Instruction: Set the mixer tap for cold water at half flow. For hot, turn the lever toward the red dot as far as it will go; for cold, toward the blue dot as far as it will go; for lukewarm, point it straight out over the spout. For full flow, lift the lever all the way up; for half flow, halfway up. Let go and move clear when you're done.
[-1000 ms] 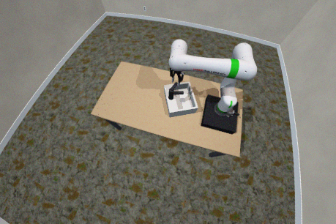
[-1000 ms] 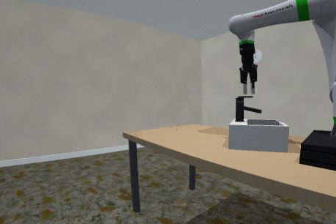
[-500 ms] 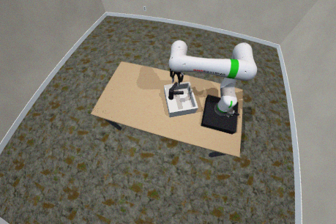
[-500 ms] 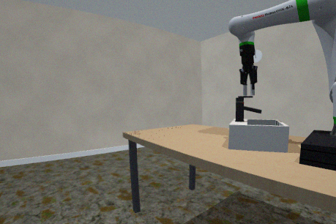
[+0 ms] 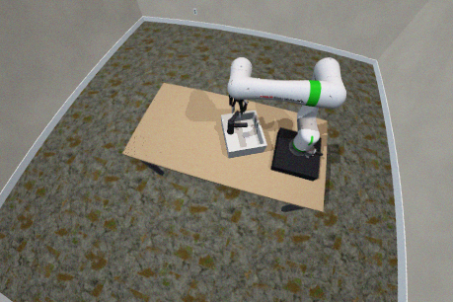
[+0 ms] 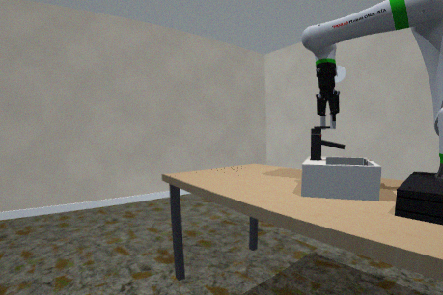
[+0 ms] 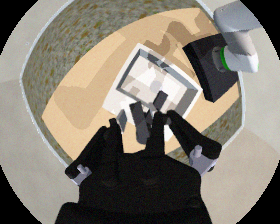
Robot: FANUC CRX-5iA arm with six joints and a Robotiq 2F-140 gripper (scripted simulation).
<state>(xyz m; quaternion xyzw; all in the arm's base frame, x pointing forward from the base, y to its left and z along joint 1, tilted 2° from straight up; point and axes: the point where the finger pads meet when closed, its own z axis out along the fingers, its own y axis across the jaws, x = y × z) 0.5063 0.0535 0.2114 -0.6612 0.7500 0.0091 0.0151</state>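
My gripper is now 30 mm to the right of the lever and 20 mm above it. Also, from my hand: black mixer tap 50 mm to the left, 70 mm below; then white basin 80 mm behind, 260 mm below.
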